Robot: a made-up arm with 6 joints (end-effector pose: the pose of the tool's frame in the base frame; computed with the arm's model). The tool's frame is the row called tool. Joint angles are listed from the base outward.
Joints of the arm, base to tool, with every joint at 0 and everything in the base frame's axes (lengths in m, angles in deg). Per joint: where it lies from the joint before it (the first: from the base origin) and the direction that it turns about. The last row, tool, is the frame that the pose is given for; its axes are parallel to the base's.
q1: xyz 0 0 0.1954 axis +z
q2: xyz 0 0 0 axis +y
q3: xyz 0 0 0.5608 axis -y
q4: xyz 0 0 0 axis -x
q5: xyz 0.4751 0 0 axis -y
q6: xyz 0 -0.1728 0 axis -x
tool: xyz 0 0 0
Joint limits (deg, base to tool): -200..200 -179.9..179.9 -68..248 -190..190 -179.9..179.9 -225..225
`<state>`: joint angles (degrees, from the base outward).
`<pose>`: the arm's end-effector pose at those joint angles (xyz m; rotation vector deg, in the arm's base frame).
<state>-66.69 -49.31 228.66 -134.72 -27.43 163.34</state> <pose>-0.0786 0.4898 0.0735 20.67 53.68 -30.89</pose>
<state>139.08 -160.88 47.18 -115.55 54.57 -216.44</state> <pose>0.4622 -0.4993 -0.4204 163.48 8.76 4.38</pose>
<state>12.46 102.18 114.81 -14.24 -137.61 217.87</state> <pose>1.0332 0.0568 0.1395 63.60 71.07 -124.02</pose>
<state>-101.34 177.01 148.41 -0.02 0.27 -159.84</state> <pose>-0.2572 -0.4037 -0.5921 -109.43 121.98 48.67</pose>
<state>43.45 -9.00 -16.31 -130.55 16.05 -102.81</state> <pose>0.1890 0.3338 0.5586 -129.13 -25.58 35.92</pose>
